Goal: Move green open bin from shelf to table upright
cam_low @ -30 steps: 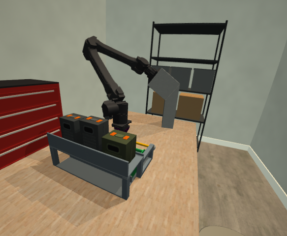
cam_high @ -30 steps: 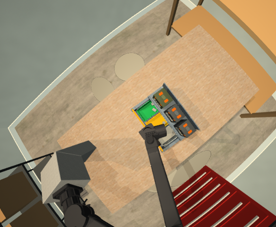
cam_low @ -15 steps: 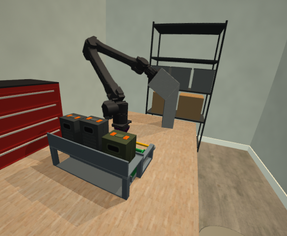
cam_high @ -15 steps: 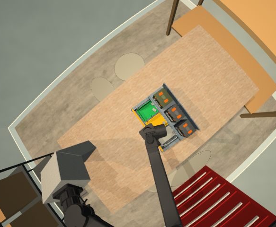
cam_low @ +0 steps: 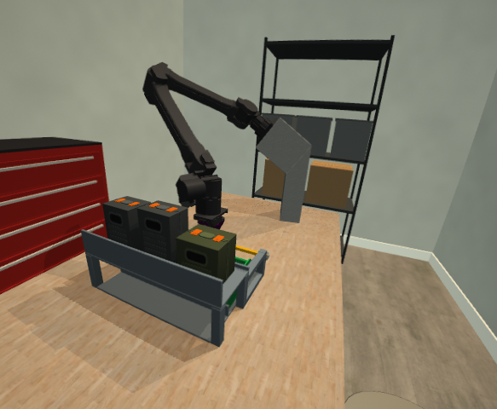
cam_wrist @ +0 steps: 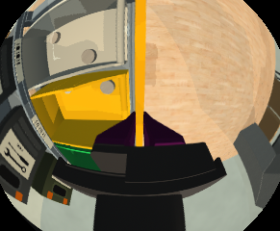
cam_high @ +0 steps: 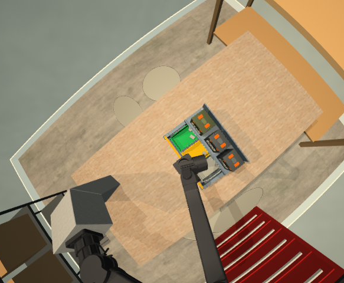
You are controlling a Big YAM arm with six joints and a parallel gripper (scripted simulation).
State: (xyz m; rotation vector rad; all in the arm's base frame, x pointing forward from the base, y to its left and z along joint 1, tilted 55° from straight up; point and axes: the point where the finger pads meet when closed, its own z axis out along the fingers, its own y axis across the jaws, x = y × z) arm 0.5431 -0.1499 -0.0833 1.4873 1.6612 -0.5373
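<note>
Right now my hand is 100 mm short of the yellow bin and 20 mm above it. Round my hand: green open bin (110 mm ahead, 110 mm to the left, 20 mm below); thin yellow bar (10 mm below); pale grey bin (100 mm ahead, 120 mm to the right, 20 mm below).
</note>
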